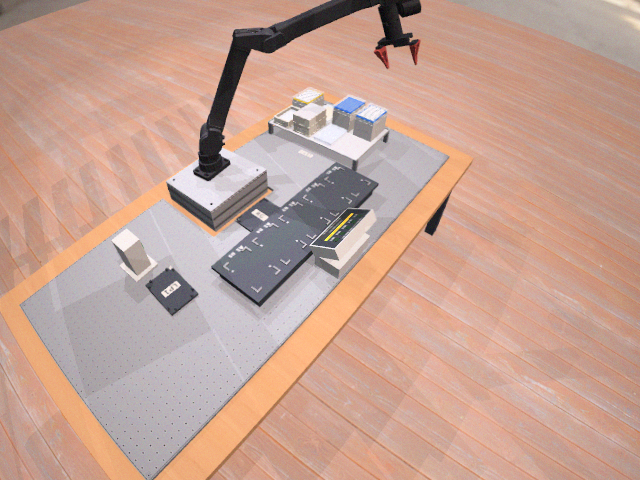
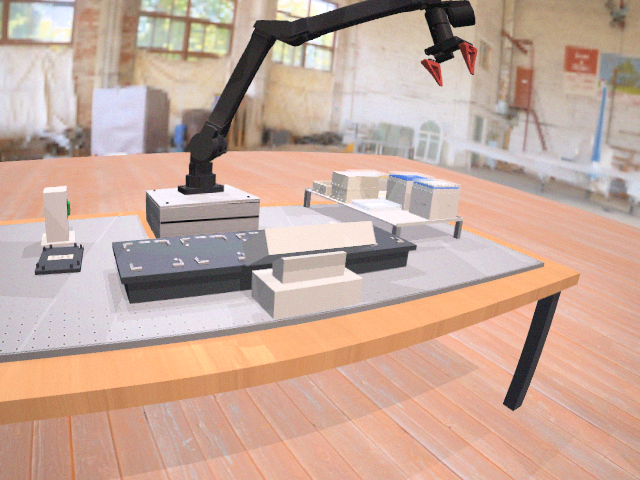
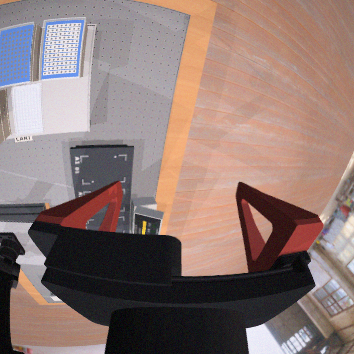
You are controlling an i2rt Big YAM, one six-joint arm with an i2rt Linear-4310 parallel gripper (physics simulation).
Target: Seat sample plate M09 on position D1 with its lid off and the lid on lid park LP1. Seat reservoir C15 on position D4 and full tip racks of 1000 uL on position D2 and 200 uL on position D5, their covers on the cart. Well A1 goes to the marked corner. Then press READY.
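My gripper [image 1: 401,60] [image 2: 455,77] [image 3: 178,187] is open and empty, high above and beyond the right end of the table. The cart [image 1: 356,149] [image 2: 408,217] [image 3: 65,107] holds two blue-topped tip racks [image 1: 349,104] [image 1: 370,112], a yellow-edged rack [image 1: 308,96], a stack of pale plates [image 1: 309,119] [image 2: 354,186] and a low whitish plate [image 1: 330,134] [image 2: 376,205] [image 3: 28,108]. Which plate is M09 or C15 I cannot tell. The dark deck [image 1: 279,235] [image 2: 180,258] [image 3: 102,167] bears corner brackets and no labware on its visible positions. Lid park LP1 [image 1: 180,298] [image 2: 59,264] is bare.
A display box [image 1: 345,232] [image 2: 310,294] [image 3: 146,220] stands at the deck's front edge. A pale upright block [image 1: 131,252] [image 2: 56,214] with a green button stands beside LP1. A small dark labelled pad [image 1: 253,219] lies between the arm's base box [image 1: 217,188] [image 2: 201,211] and the deck.
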